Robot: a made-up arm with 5 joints. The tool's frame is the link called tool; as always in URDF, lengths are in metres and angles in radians.
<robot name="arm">
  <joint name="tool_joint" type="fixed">
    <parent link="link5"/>
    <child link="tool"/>
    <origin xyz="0.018 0.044 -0.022" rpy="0 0 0"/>
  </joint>
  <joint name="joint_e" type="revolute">
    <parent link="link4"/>
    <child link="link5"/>
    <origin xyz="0.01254 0.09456 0.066" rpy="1.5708 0 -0.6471"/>
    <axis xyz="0 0 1"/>
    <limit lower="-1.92" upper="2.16"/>
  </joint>
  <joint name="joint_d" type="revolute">
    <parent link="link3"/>
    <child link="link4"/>
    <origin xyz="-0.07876 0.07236 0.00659" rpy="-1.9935 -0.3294 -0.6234"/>
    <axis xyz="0 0 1"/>
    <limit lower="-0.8" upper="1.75"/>
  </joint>
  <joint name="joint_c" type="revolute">
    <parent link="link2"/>
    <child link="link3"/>
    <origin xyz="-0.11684 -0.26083 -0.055" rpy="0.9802 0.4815 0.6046"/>
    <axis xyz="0 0 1"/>
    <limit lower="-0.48" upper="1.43"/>
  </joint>
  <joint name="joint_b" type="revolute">
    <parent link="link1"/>
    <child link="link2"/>
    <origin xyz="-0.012 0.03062 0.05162" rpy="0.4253 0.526 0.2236"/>
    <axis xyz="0 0 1"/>
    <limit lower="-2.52" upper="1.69"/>
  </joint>
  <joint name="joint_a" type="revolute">
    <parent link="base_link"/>
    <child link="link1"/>
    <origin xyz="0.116 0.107 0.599" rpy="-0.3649 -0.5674 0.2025"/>
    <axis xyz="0 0 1"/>
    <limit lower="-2" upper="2.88"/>
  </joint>
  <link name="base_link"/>
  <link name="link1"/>
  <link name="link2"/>
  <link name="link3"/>
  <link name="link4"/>
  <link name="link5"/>
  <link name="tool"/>
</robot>
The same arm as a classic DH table. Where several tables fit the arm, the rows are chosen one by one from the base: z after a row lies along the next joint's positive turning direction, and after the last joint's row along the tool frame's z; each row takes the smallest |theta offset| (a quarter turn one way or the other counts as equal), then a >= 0, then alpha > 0; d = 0 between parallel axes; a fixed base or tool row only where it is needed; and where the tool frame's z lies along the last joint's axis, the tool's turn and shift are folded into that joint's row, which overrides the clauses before.
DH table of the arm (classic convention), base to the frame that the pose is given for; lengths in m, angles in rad. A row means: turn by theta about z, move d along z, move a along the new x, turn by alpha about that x. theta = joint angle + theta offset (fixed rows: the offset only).
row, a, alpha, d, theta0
base (fixed), 0.1447, -0.6636, 0.6795, 1.1554
joint_a, 0.0209, 0.6636, -0.0181, 0.0000
joint_b, -0.2773, 1.0547, -0.1355, -0.0472
joint_c, -0.1069, -1.9695, 0.0849, -1.3294
joint_d, -0.0470, 1.5708, 0.0631, -1.0058
joint_e, 0.0475, 0.0000, 0.0000, 1.1825
tool (fixed), 0.0000, 0.0000, -0.1050, -1.1825
Joint limits (rad, base to tool): -2.0000..2.8800 -2.5200..1.6900 -0.4800..1.4300 -0.8000..1.7500 -1.9200..2.1600

